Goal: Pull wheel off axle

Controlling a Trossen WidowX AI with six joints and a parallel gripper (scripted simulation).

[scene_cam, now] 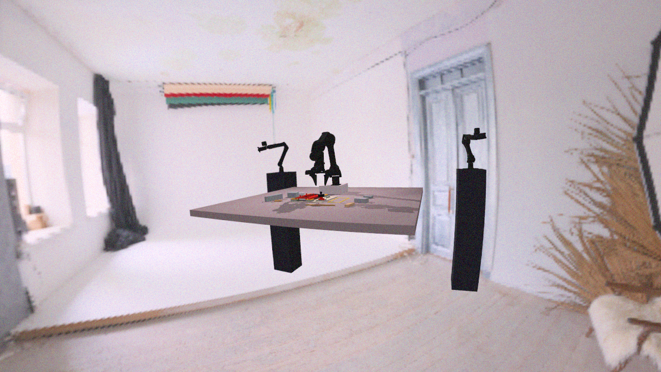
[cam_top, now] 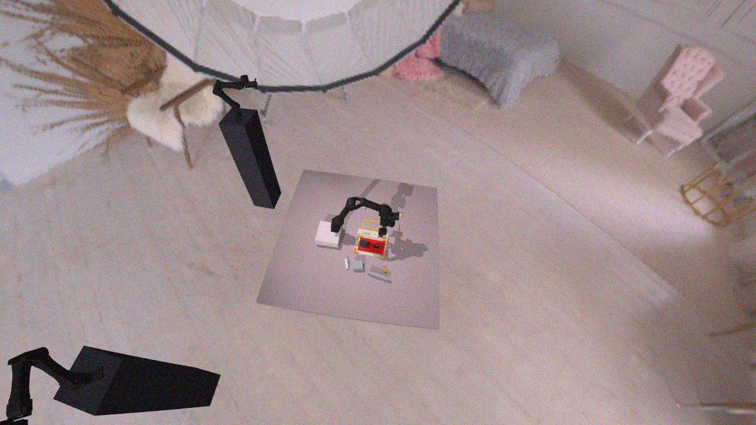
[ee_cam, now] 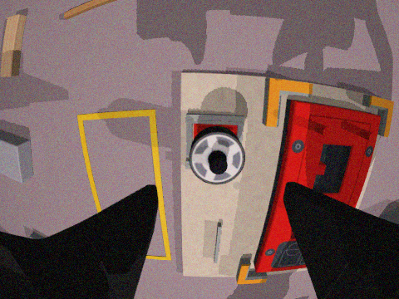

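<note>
Right now my gripper tip is 6 cm above the wheel. The rest, counted from my gripper tip: wooden piece: 11 cm ahead, 23 cm to the left, 9 cm below.
</note>
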